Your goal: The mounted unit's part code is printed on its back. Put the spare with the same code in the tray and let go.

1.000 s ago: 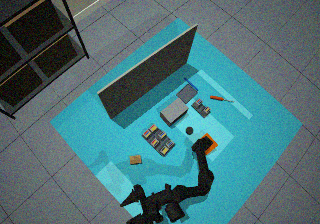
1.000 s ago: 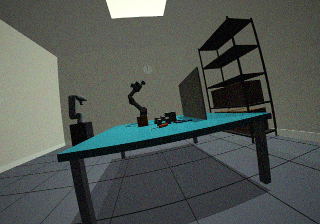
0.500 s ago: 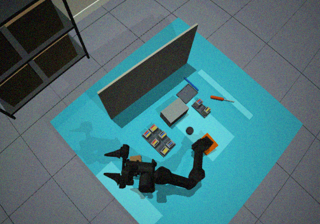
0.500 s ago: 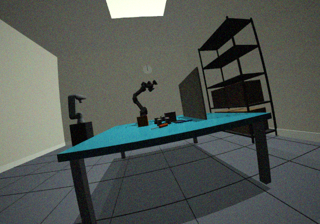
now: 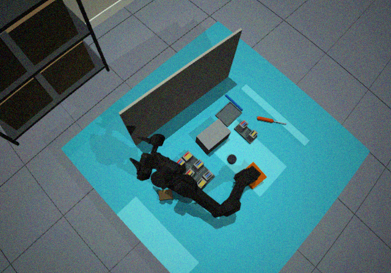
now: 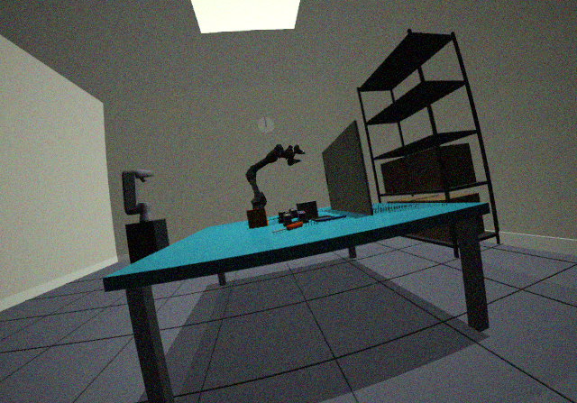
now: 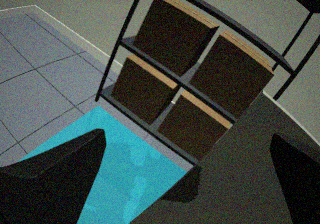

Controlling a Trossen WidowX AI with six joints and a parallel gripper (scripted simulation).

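Now: the grey spare 400 mm below my gripper tip, 180 mm behind it and 150 mm to the right of it. The rest, counted from my gripper tip: beige panel (400 mm to the right, 220 mm below, 130 mm ahead); then grey tray (560 mm to the right, 440 mm below, 80 mm behind); then brown cardboard box (430 mm below, 170 mm behind, 20 mm to the left).
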